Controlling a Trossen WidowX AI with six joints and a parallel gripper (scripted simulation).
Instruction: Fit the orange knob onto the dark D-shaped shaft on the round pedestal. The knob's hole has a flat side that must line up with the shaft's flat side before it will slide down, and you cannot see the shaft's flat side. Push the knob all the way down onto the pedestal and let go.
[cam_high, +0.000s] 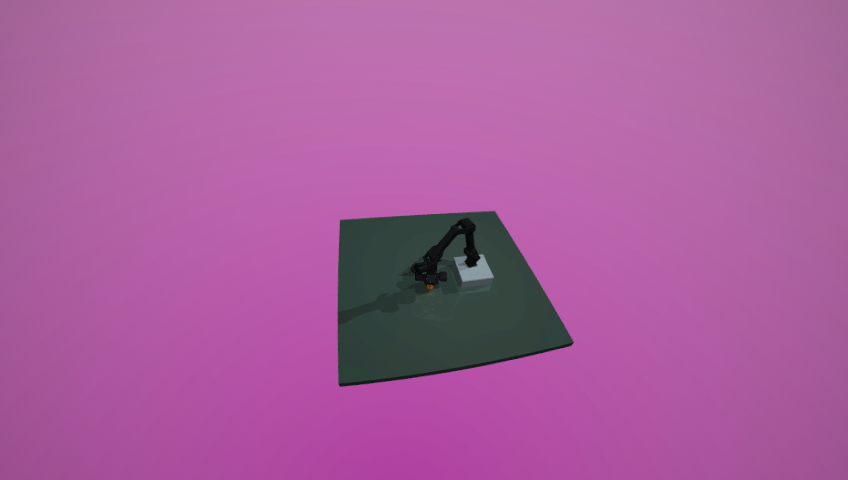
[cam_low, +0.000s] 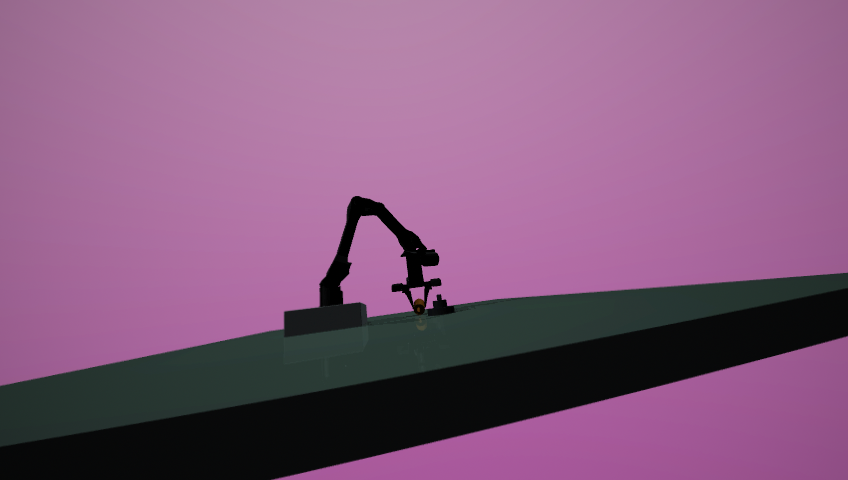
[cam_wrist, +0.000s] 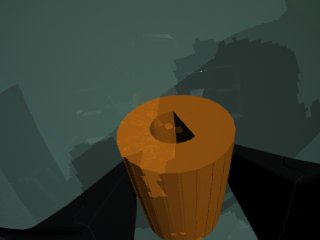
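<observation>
My gripper tip is 10 mm short of the round dark pedestal, 170 mm to the left of it and 10 mm below it. From my gripper tip the other things lie so: orange knob (10 mm above).
</observation>
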